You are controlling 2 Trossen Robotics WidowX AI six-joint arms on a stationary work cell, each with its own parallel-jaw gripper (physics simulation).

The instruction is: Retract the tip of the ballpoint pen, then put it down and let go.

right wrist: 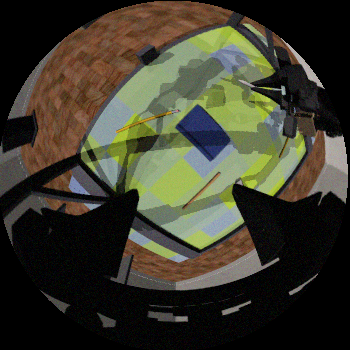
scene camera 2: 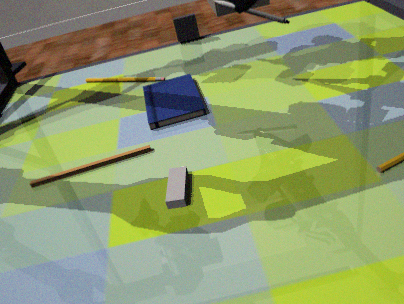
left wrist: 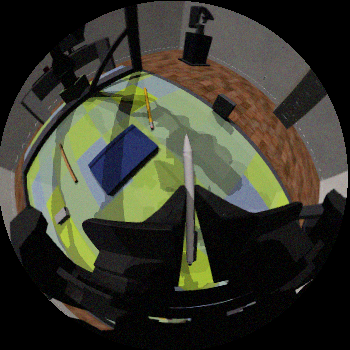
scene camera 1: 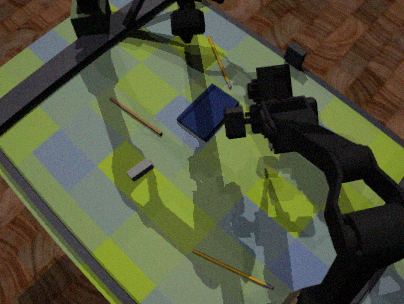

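Pixels of known places: left gripper, between the fingertips: point(right wrist: 250, 86) point(scene camera 2: 239, 10) point(left wrist: 188, 189); right gripper, between the fingertips: point(right wrist: 186, 191); left arm's base, origin of its link: point(right wrist: 315, 121); right arm's base, origin of its link: point(left wrist: 71, 82) point(scene camera 1: 88, 4).
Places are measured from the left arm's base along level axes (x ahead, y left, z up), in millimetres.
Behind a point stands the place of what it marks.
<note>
The grey ballpoint pen point(left wrist: 188, 165) @(x 344, y -310, z 25 mm) point(scene camera 2: 272, 16) @(x 290, y -259, z 2 mm) point(right wrist: 245, 82) @(x 349, y -314, z 26 mm) is held in the air above the patterned table. In the left wrist view its tapered end points away from the gripper and a small dark button shows at its near end; whether the nib is out is too small to tell. The pen does not show in scene camera 1. My left gripper point(left wrist: 188, 189) @(x 330, y -300, z 11 mm) is shut on the pen's middle; its fingertips are hidden in scene camera 1. My right gripper point(right wrist: 186, 191) @(x 557, y -296, z 129 mm) point(scene camera 1: 187, 39) @(x 557, y -296, z 129 mm) is open and empty, high at the far side of the table, apart from the pen.
A blue notebook point(scene camera 1: 207, 112) @(x 468, y -267, z -92 mm) point(scene camera 2: 175, 102) @(x 467, y -249, z -92 mm) point(left wrist: 123, 160) @(x 453, y -275, z -92 mm) lies mid-table. A yellow pencil point(scene camera 1: 220, 62) @(x 547, y -415, z -97 mm) lies behind it, another yellow pencil point(scene camera 1: 232, 269) @(x 178, y -9, z -97 mm) near the front. A brown stick point(scene camera 1: 136, 116) @(x 598, y -144, z -98 mm) and a white eraser point(scene camera 1: 140, 170) @(x 485, y -45, z -93 mm) point(scene camera 2: 177, 187) @(x 491, y -39, z -92 mm) lie left. A dark block point(scene camera 1: 296, 55) @(x 392, y -546, z -58 mm) stands at the far edge.
</note>
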